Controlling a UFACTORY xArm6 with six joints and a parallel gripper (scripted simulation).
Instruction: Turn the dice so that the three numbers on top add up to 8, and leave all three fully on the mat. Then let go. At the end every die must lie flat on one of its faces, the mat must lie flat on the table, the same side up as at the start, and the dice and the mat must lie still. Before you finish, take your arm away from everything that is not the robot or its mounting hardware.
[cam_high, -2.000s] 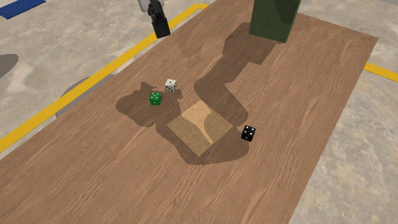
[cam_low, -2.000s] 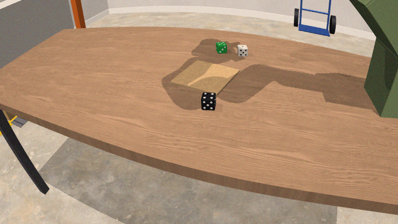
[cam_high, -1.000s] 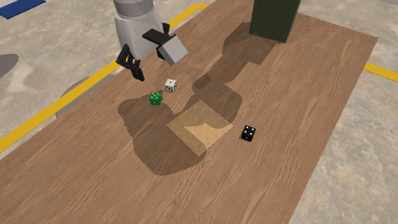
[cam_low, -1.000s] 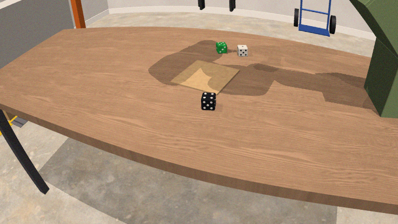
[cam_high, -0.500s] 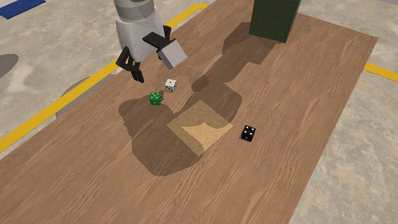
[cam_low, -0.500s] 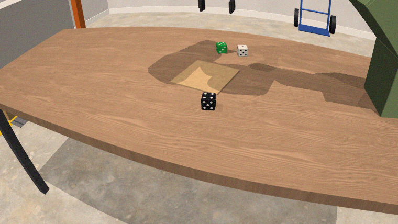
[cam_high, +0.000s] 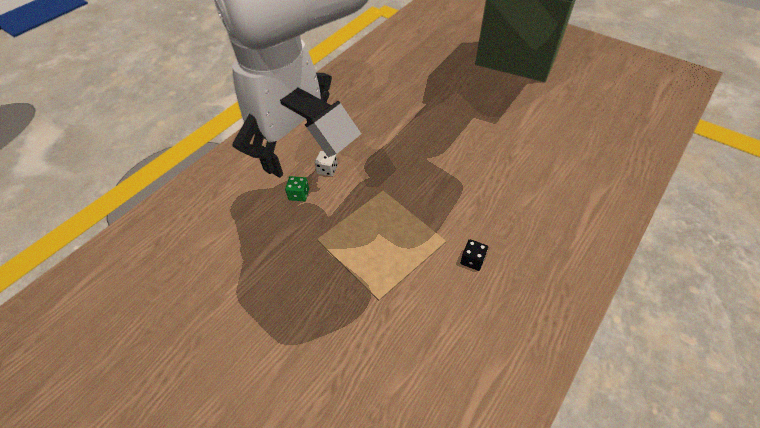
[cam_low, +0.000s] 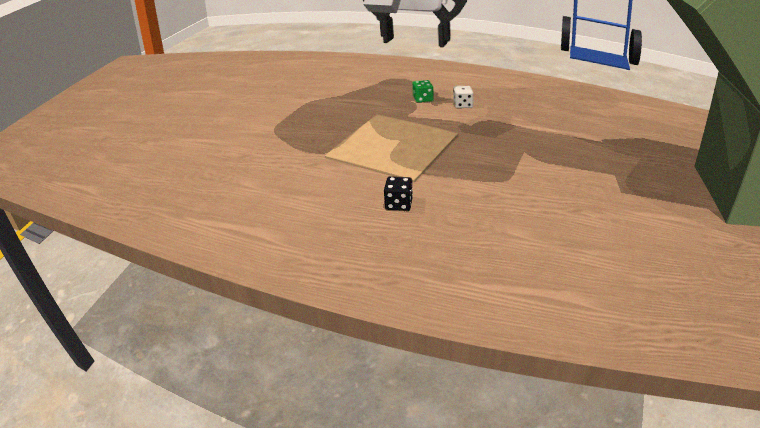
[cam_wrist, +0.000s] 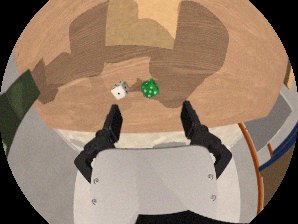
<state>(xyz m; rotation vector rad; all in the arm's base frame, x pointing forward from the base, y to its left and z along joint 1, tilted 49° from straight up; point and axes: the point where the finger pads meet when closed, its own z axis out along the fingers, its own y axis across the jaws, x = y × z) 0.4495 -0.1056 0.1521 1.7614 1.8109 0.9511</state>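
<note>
Now: hand 110 mm above the green die and 20 mm to the left of it. The rest, counted from my hand: tan mat (140 mm to the left, 120 mm below, 30 mm behind); then white die (110 mm below, 70 mm behind, 30 mm to the right); then black die (260 mm to the left, 110 mm below, 100 mm behind).
</note>
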